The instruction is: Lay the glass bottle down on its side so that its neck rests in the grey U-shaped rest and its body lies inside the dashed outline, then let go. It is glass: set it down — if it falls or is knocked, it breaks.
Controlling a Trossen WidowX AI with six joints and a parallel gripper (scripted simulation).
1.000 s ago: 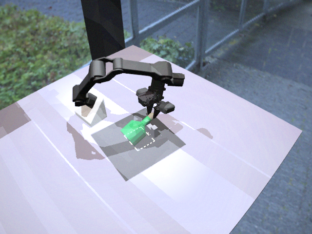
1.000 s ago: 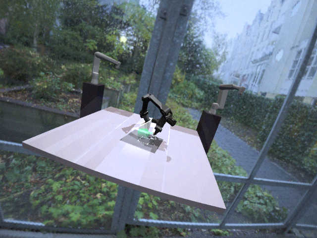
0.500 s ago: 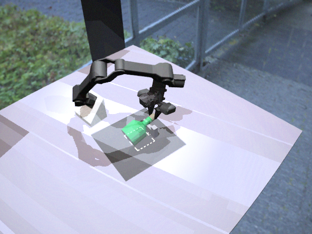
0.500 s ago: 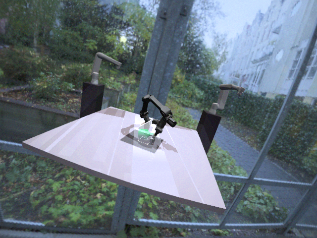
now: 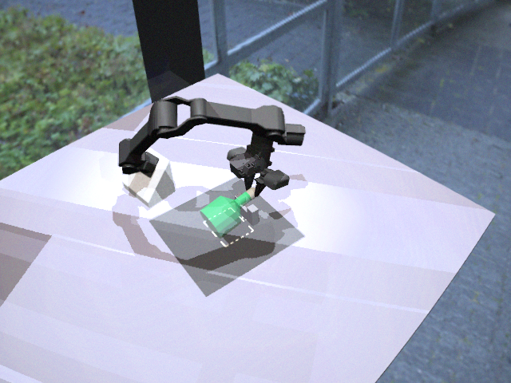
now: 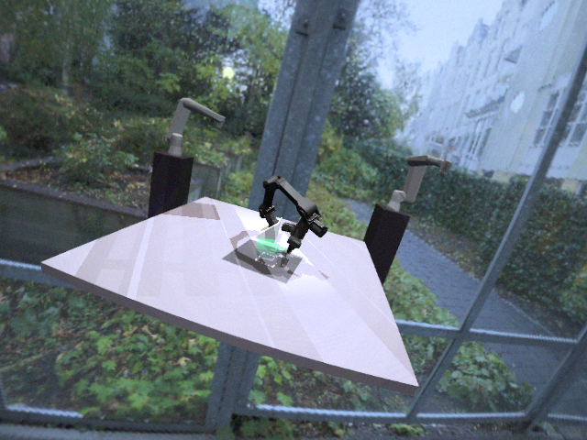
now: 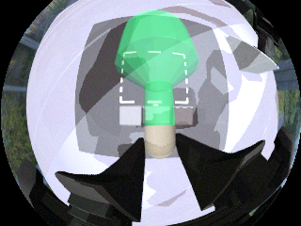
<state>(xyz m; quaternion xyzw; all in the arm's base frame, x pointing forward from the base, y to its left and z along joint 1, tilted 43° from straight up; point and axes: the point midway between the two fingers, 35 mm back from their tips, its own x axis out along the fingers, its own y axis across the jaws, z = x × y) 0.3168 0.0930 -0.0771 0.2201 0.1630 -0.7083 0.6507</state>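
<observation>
My gripper tip is now 10 mm past the glass bottle, 50 mm to the left of it and 10 mm above it. The rest, counted from my gripper tip: mat: 20 mm behind, 100 mm to the right, 80 mm below.
</observation>
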